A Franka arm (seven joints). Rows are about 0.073 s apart.
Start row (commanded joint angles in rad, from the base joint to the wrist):
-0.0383, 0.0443, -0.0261, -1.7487, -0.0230, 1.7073, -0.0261
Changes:
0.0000, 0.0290, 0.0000, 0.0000, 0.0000, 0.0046, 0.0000
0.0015, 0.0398, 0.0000, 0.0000, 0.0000, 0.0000, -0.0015
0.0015, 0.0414, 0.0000, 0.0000, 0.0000, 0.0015, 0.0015
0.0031, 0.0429, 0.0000, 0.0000, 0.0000, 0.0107, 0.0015
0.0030, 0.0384, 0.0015, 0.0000, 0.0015, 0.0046, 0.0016
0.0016, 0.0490, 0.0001, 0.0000, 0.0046, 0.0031, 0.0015
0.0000, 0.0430, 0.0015, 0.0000, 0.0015, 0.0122, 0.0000
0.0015, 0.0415, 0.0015, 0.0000, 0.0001, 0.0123, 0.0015
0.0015, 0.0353, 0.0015, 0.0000, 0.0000, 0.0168, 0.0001
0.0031, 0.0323, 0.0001, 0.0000, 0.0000, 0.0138, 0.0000
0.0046, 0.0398, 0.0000, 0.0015, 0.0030, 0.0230, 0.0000
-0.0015, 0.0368, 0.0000, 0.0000, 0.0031, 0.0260, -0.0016
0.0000, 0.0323, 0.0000, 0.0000, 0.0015, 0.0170, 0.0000
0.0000, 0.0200, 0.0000, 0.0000, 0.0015, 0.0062, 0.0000
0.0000, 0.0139, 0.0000, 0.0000, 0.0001, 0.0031, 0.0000
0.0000, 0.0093, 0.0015, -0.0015, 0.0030, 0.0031, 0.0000
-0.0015, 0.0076, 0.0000, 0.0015, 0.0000, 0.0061, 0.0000
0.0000, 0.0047, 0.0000, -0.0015, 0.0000, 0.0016, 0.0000
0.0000, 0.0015, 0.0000, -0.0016, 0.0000, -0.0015, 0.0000
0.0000, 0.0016, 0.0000, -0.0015, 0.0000, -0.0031, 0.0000
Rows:
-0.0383, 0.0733, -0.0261, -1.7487, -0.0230, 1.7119, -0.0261
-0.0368, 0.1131, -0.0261, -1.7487, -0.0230, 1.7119, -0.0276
-0.0353, 0.1545, -0.0261, -1.7487, -0.0230, 1.7134, -0.0261
-0.0322, 0.1974, -0.0261, -1.7487, -0.0230, 1.7241, -0.0246
-0.0292, 0.2358, -0.0246, -1.7487, -0.0215, 1.7287, -0.0230
-0.0276, 0.2848, -0.0245, -1.7487, -0.0169, 1.7318, -0.0215
-0.0276, 0.3278, -0.0230, -1.7487, -0.0154, 1.7440, -0.0215
-0.0261, 0.3693, -0.0215, -1.7487, -0.0153, 1.7563, -0.0200
-0.0246, 0.4046, -0.0200, -1.7487, -0.0153, 1.7731, -0.0199
-0.0215, 0.4369, -0.0199, -1.7487, -0.0153, 1.7869, -0.0199
-0.0169, 0.4767, -0.0199, -1.7472, -0.0123, 1.8099, -0.0199
-0.0184, 0.5135, -0.0199, -1.7472, -0.0092, 1.8359, -0.0215
-0.0184, 0.5458, -0.0199, -1.7472, -0.0077, 1.8529, -0.0215
-0.0184, 0.5658, -0.0199, -1.7472, -0.0062, 1.8591, -0.0215
-0.0184, 0.5797, -0.0199, -1.7472, -0.0061, 1.8622, -0.0215
-0.0184, 0.5890, -0.0184, -1.7487, -0.0031, 1.8653, -0.0215
-0.0199, 0.5966, -0.0184, -1.7472, -0.0031, 1.8714, -0.0215
-0.0199, 0.6013, -0.0184, -1.7487, -0.0031, 1.8730, -0.0215
-0.0199, 0.6028, -0.0184, -1.7503, -0.0031, 1.8715, -0.0215
-0.0199, 0.6044, -0.0184, -1.7518, -0.0031, 1.8684, -0.0215

